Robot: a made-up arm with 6 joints. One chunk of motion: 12 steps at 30 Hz.
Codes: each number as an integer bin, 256 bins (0 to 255) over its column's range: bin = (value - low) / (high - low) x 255, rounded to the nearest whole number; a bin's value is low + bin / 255 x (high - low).
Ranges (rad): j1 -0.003..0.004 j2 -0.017..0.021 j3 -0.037..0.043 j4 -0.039..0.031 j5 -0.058..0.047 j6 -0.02..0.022
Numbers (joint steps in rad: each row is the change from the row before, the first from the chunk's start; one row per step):
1: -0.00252 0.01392 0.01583 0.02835 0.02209 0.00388
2: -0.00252 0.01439 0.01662 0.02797 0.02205 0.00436
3: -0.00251 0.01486 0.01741 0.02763 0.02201 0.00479
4: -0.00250 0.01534 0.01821 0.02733 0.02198 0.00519
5: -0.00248 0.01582 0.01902 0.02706 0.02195 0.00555
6: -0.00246 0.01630 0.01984 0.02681 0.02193 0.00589
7: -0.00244 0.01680 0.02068 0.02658 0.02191 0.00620
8: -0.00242 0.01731 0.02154 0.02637 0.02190 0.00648
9: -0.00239 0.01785 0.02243 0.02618 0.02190 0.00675
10: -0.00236 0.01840 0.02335 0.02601 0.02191 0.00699
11: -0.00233 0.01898 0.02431 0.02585 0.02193 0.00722
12: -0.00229 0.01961 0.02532 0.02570 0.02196 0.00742
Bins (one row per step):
1: 17 207 168 245 195 145
2: 17 211 171 244 194 148
3: 18 214 173 243 194 151
4: 18 217 176 242 194 153
5: 19 220 179 241 194 155
6: 20 223 181 240 194 157
7: 20 227 184 239 194 159
8: 21 230 187 238 194 161
9: 22 234 189 237 194 162
10: 23 238 192 237 194 164
11: 24 241 195 236 194 165
12: 26 246 199 236 194 166

